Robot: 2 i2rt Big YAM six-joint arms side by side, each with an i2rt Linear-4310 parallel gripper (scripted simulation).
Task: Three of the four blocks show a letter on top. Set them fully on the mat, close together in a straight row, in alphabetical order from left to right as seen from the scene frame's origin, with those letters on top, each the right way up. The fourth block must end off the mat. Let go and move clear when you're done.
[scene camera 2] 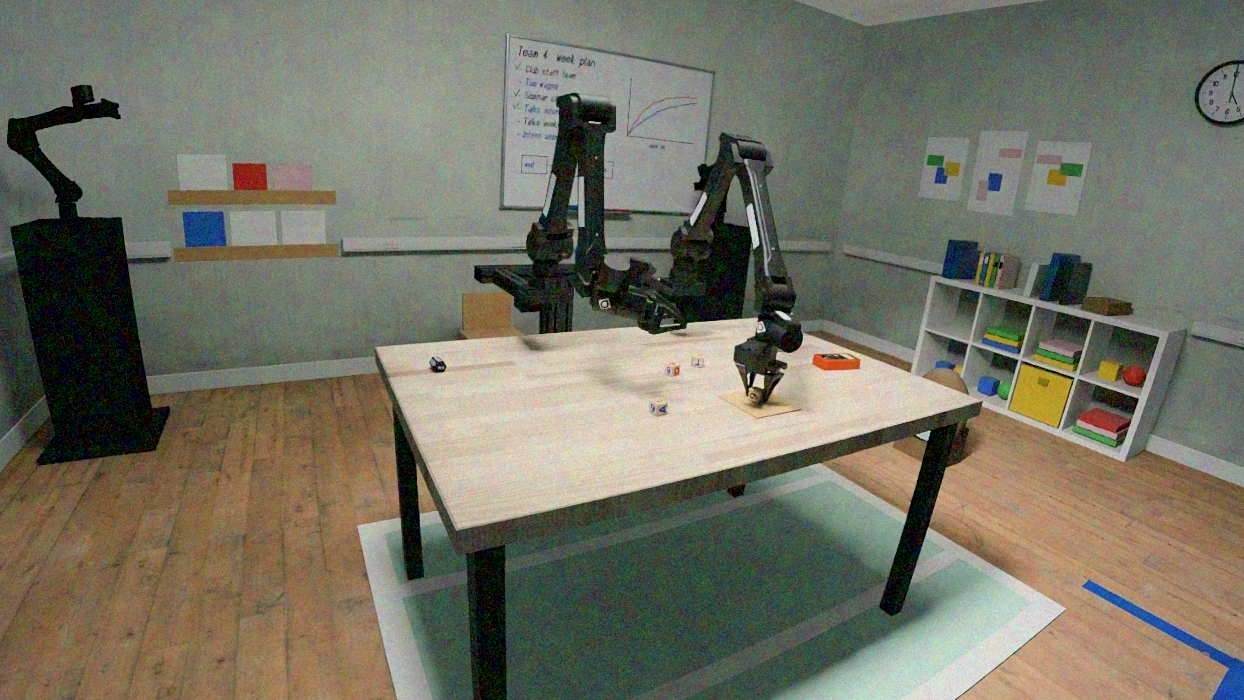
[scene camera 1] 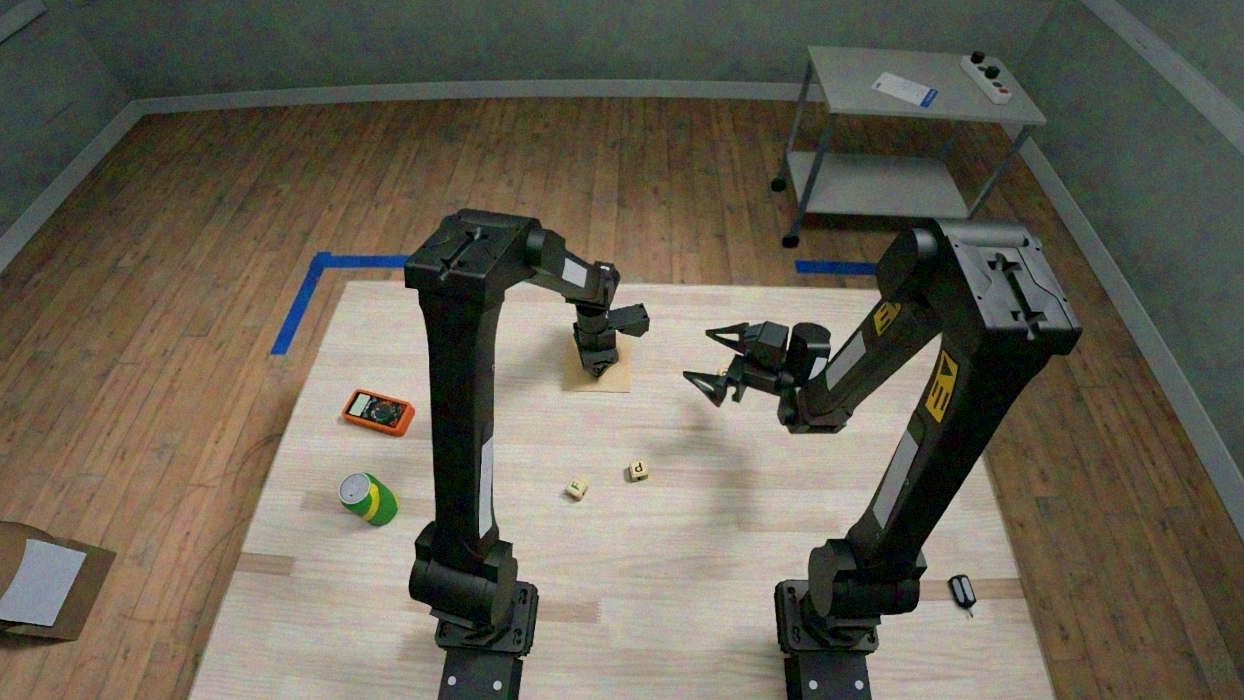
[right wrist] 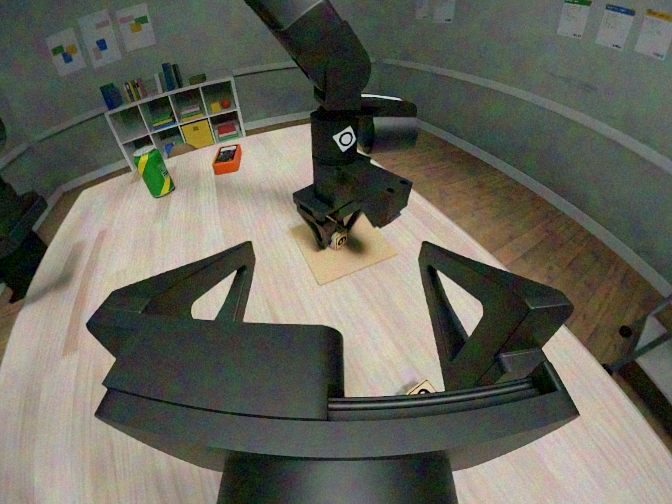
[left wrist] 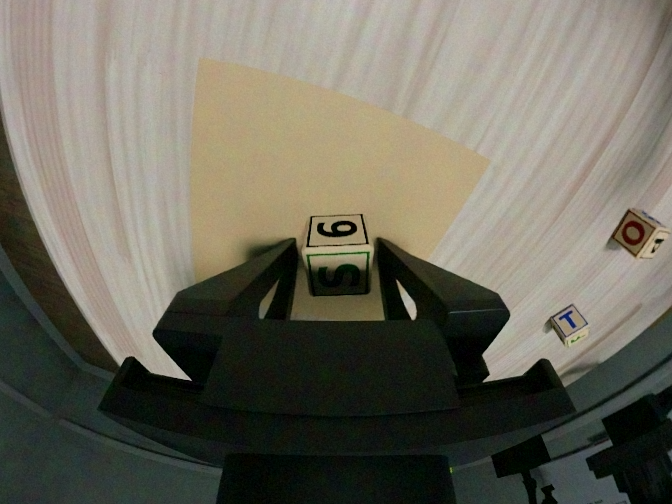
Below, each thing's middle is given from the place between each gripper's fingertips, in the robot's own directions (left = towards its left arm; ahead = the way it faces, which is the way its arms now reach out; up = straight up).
Now: left hand [scene camera 1: 596,366] 1 cm short of the tan mat [scene camera 1: 617,379] and 1 cm above it. The rest, counted from my left hand: F block [left wrist: 570,325] (27 cm behind, 2 cm to the left); orange multimeter [scene camera 2: 834,361] (12 cm behind, 44 cm to the left); S block [left wrist: 337,251] (right at my left hand).
The S block is 9 cm ahead of my right hand [scene camera 1: 694,352], 18 cm to the left of it and 18 cm below it. Round my right hand: green can [right wrist: 149,162] 22 cm behind, 58 cm to the left, 13 cm below; then F block 18 cm behind, 21 cm to the left, 18 cm below; then tan mat 10 cm ahead, 19 cm to the left, 19 cm below.
